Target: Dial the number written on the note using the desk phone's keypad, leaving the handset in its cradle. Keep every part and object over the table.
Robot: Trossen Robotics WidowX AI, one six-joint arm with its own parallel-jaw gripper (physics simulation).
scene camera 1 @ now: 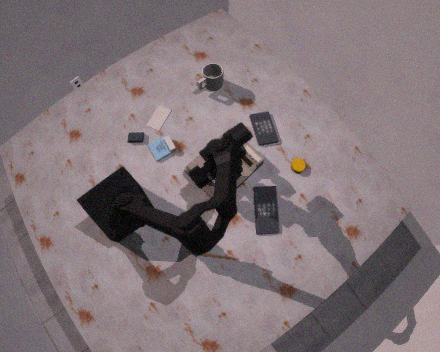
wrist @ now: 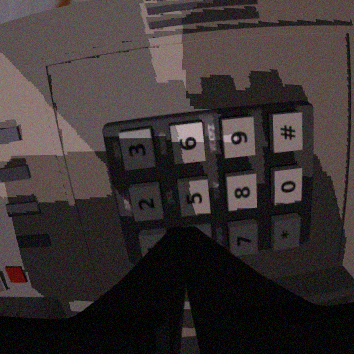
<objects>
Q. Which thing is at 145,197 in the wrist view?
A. A 2 key.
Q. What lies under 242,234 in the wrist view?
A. A 7 key.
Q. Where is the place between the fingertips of my gripper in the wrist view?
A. At 182,238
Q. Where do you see a hash key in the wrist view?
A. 285,128
</objects>
